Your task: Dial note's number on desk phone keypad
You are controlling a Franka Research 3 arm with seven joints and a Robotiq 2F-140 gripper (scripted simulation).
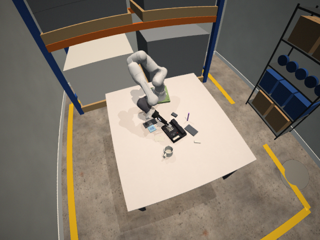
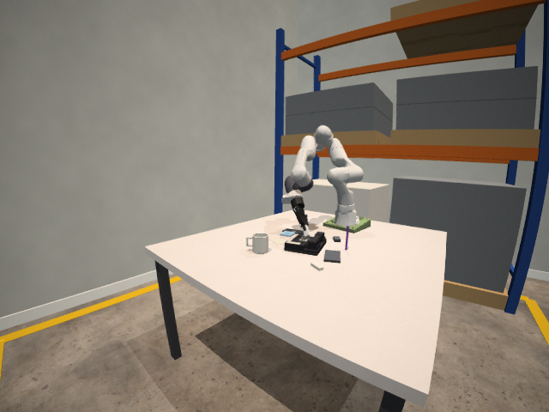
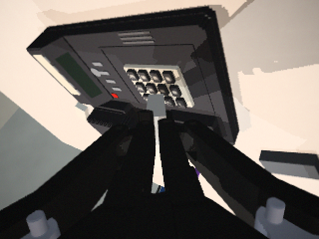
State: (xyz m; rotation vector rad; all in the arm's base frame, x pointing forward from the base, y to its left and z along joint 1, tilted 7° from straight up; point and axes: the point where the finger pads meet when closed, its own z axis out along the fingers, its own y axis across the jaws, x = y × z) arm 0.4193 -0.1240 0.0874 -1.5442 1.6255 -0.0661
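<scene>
Now: the handset 5 cm ahead of my hand, 8 cm to the left of it and 2 cm below it. Round my hand: mug 25 cm ahead, 14 cm to the right, 3 cm below; purple pen 1 cm ahead, 23 cm to the left; note 6 cm ahead, 14 cm to the right, 7 cm below.
</scene>
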